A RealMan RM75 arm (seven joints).
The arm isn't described. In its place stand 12 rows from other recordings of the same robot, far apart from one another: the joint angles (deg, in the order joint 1, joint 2, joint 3, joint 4, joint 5, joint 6, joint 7), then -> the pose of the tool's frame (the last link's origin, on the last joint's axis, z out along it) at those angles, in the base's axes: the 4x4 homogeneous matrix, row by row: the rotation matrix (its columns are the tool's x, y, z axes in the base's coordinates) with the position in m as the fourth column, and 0 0 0 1 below.
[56.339 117.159 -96.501 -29.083 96.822 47.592 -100.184] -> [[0.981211 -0.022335 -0.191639 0.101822], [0.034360 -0.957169 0.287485 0.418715], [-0.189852 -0.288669 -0.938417 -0.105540], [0 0 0 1]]
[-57.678 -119.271 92.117 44.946 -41.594 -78.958 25.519] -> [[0.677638 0.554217 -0.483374 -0.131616], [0.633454 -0.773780 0.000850 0.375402], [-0.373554 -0.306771 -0.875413 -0.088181], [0 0 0 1]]
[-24.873 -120.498 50.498 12.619 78.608 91.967 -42.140] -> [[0.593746 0.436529 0.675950 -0.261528], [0.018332 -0.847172 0.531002 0.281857], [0.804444 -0.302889 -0.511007 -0.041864], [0 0 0 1]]
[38.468 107.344 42.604 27.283 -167.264 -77.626 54.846] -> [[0.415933 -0.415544 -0.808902 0.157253], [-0.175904 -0.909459 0.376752 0.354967], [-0.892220 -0.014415 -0.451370 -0.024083], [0 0 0 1]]
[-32.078 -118.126 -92.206 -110.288 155.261 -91.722 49.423] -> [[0.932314 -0.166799 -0.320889 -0.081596], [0.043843 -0.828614 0.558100 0.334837], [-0.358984 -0.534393 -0.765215 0.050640], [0 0 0 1]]
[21.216 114.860 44.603 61.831 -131.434 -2.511 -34.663] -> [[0.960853 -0.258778 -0.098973 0.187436], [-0.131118 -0.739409 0.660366 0.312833], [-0.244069 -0.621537 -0.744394 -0.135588], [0 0 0 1]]
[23.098 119.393 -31.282 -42.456 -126.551 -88.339 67.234] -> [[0.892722 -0.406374 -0.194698 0.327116], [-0.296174 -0.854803 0.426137 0.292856], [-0.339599 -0.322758 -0.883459 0.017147], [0 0 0 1]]
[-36.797 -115.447 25.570 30.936 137.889 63.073 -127.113] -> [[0.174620 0.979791 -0.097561 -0.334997], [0.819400 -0.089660 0.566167 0.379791], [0.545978 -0.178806 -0.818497 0.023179], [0 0 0 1]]
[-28.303 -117.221 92.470 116.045 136.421 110.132 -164.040] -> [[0.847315 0.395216 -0.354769 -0.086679], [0.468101 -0.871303 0.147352 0.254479], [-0.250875 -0.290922 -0.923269 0.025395], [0 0 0 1]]
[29.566 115.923 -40.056 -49.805 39.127 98.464 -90.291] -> [[0.873156 -0.487298 0.011816 0.303736], [-0.485664 -0.867647 0.106396 0.305346], [-0.041594 -0.098638 -0.994254 0.036590], [0 0 0 1]]
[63.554 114.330 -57.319 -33.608 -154.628 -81.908 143.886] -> [[0.601564 -0.682847 0.414537 0.158471], [-0.773105 -0.628289 0.086958 0.430787], [0.201070 -0.372791 -0.905868 -0.010282], [0 0 0 1]]
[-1.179 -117.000 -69.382 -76.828 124.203 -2.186 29.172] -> [[0.623691 0.780892 -0.034896 -0.239084], [0.365808 -0.252133 0.895887 0.325243], [0.690793 -0.571522 -0.442909 -0.025381], [0 0 0 1]]
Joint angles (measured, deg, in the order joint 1, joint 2, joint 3, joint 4, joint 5, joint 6, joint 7), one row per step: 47.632, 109.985, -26.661, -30.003, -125.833, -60.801, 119.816; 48.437, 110.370, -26.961, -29.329, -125.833, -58.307, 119.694; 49.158, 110.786, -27.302, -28.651, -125.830, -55.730, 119.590; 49.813, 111.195, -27.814, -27.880, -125.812, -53.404, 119.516; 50.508, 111.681, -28.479, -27.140, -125.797, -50.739, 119.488; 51.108, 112.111, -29.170, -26.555, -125.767, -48.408, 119.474; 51.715, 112.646, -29.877, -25.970, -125.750, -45.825, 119.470; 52.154, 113.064, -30.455, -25.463, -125.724, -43.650, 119.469; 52.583, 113.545, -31.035, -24.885, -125.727, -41.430, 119.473; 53.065, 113.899, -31.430, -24.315, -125.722, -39.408, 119.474; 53.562, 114.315, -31.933, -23.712, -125.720, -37.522, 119.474; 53.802, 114.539, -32.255, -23.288, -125.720, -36.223, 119.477
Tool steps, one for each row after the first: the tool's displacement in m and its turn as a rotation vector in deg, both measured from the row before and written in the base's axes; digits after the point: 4 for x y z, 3 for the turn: -0.0027, 0.0052, -0.0038, 0.994, -0.651, -0.491; -0.0020, 0.0046, -0.0040, 1.004, -0.692, -0.612; -0.0019, 0.0036, -0.0050, 0.635, -0.669, -0.551; -0.0021, 0.0039, -0.0053, 0.777, -0.866, -0.621; -0.0020, 0.0033, -0.0045, 0.675, -0.858, -0.474; -0.0020, 0.0032, -0.0050, 0.789, -0.925, -0.565; -0.0010, 0.0023, -0.0039, 0.700, -0.786, -0.547; -0.0008, 0.0018, -0.0047, 0.622, -0.780, -0.597; -0.0012, 0.0021, -0.0034, 0.679, -0.661, -0.513; -0.0017, 0.0016, -0.0045, 0.435, -0.658, -0.400; -0.0001, 0.0008, -0.0025, 0.358, -0.479, -0.387
